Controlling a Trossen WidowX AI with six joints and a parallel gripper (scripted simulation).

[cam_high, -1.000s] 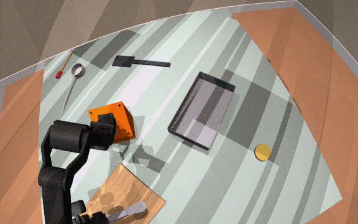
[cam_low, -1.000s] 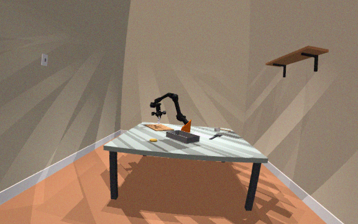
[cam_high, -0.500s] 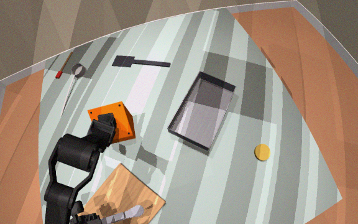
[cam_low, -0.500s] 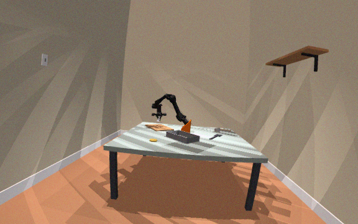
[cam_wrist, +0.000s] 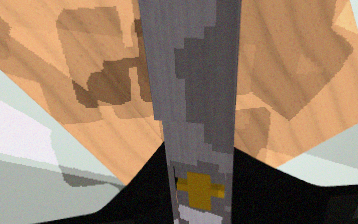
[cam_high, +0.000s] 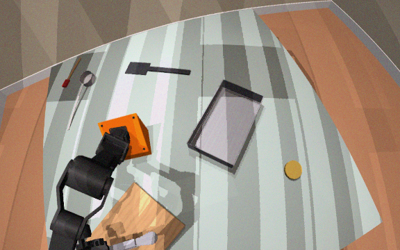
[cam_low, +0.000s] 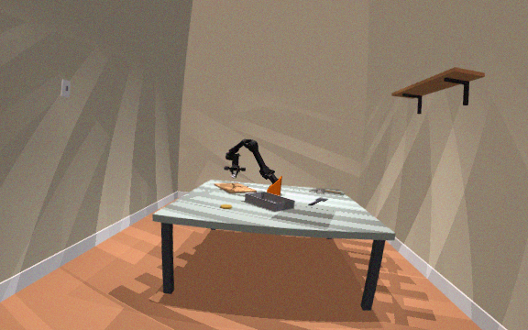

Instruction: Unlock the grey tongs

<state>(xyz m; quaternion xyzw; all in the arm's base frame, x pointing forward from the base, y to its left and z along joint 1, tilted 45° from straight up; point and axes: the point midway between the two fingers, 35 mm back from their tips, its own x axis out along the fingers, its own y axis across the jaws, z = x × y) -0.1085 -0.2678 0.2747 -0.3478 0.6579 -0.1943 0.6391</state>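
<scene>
Now: the yellow lock piece 40 mm above my gripper tip. Also, from my gripper tip: roasting tin 500 mm ahead, 400 mm to the left, 50 mm below; yellow disc 700 mm ahead, 170 mm to the left, 70 mm below; wooden board 70 mm below, 70 mm ahead, 20 mm to the left.
</scene>
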